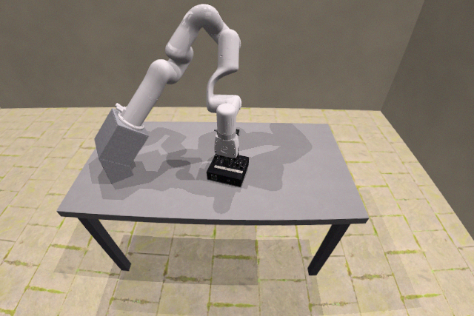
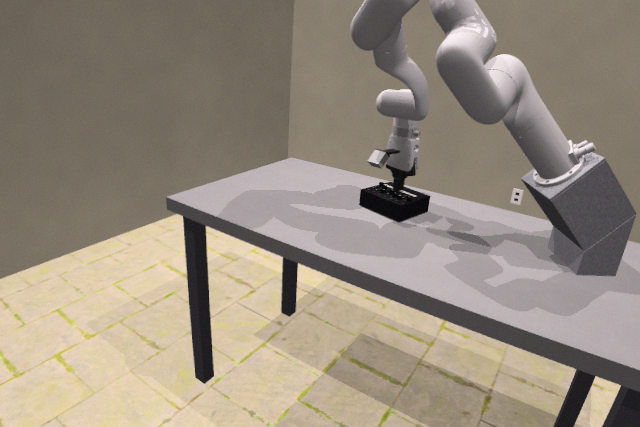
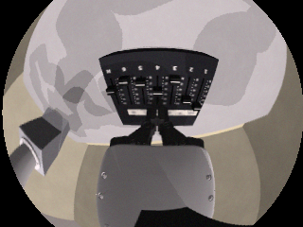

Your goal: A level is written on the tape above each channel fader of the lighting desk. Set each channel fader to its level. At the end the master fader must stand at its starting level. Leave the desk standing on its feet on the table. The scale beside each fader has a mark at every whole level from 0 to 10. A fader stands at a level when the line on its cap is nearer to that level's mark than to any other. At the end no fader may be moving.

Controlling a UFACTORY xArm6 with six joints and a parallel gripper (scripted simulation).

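The fader lies 3 cm to the left of my hand and 2 cm below it. Also, from my hand: fader cap 5 cm ahead, 2 cm below, 1 cm to the left.
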